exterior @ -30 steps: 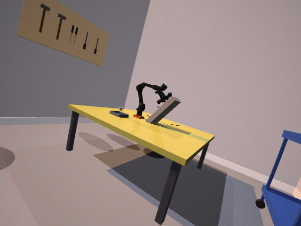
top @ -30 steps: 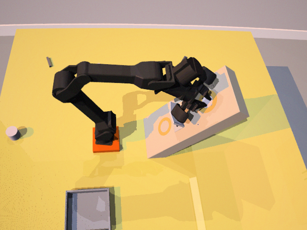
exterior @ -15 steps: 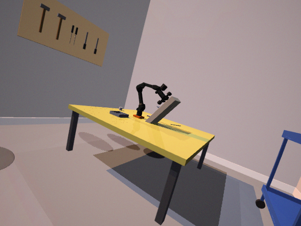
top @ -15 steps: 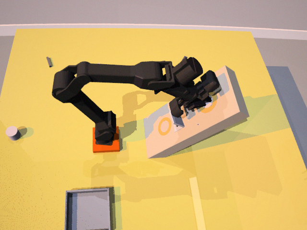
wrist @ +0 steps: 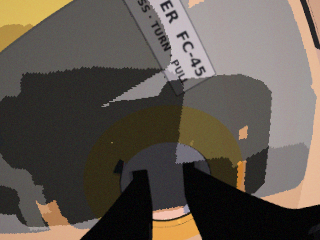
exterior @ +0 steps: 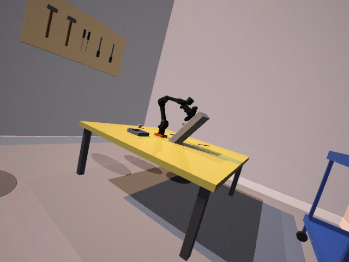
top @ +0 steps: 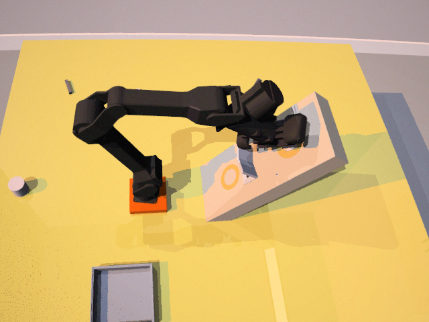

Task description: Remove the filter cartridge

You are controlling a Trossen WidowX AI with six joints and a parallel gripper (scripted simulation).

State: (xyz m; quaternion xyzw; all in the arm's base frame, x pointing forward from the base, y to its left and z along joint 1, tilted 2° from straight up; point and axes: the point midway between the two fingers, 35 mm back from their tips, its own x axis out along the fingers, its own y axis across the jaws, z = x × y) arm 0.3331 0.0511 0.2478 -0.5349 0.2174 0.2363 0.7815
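The round filter cartridge lies 1 cm ahead of my gripper tip and 1 cm below it. The rest, counted from my gripper tip: grey flap (9 cm behind, 2 cm to the right, 9 cm below); then service panel (4 cm behind, 1 cm to the right, 8 cm below); then grey tray (37 cm behind, 34 cm to the right, 25 cm below).
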